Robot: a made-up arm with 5 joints. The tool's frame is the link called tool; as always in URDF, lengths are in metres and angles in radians.
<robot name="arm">
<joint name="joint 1" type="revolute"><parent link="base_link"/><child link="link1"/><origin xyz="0.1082 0.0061 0.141" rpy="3.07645 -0.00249 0.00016"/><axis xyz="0 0 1"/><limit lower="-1.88" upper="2.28" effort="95" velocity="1.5"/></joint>
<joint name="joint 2" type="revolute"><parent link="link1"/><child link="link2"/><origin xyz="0.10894 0.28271 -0.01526" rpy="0.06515 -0.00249 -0.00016"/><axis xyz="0 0 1"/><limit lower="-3.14" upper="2.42" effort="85" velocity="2.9"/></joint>
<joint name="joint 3" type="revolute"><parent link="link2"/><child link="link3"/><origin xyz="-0.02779 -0.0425 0.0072" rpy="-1.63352 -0.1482 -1.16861"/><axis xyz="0 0 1"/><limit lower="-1.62" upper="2.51" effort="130" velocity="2.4"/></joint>
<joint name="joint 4" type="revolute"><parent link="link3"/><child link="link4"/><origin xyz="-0.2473 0.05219 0.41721" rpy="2.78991 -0.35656 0.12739"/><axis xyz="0 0 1"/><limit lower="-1.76" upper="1.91" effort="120" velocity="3.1"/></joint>
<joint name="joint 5" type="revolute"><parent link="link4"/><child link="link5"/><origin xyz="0.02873 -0.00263 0.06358" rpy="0.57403 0.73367 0.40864"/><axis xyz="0 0 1"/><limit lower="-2.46" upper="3.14" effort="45" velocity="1.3"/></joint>
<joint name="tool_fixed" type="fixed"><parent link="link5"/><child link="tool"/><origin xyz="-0.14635 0.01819 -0.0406" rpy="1.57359 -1.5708 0"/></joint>
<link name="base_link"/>
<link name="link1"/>
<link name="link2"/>
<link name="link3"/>
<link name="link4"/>
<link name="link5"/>
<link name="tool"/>
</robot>
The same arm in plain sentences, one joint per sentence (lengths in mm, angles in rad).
The arm has five revolute joints in a row. What follows holds with every joint at zero, and every direction is one of the base frame's. Joint 1 lies 108.2 mm along +x and 6.1 mm along +y and 141 mm along +z from the base frame's origin and rotates about the direction (0.0025, -0.065098, -0.997876), from -1.88 to 2.28 rad. Joint 2 lies 108.9 mm along +x and 281.1 mm along -y and 33.9 mm along +z from joint 1 and rotates about -z, from -3.14 to 2.42 rad. Joint 3 lies 27.8 mm along -x and 42.5 mm along +y and 7.2 mm along -z from joint 2 and rotates about the direction (0.922083, -0.381993, 0.061999), from -1.62 to 2.51 rad. Joint 4 lies 289 mm along +x and 376.1 mm along -y and 113.9 mm along +z from joint 3 and rotates about the direction (-0.668473, 0.623675, -0.405184), from -1.76 to 1.91 rad. Joint 5 lies 23.7 mm along -x and 61.4 mm along +y and 23.3 mm along -z from joint 4 and rotates about +y, from -2.46 to 3.14 rad. The tool frame, which is the frame that the pose is given for, lies 146.3 mm along -x and 40.6 mm along -y and 18.6 mm along -z from joint 5; its axes are the base frame's turned by roll 0, pitch 0 and yaw 1.5708 rad (as in URDF: about the fixed x, then y, then z).
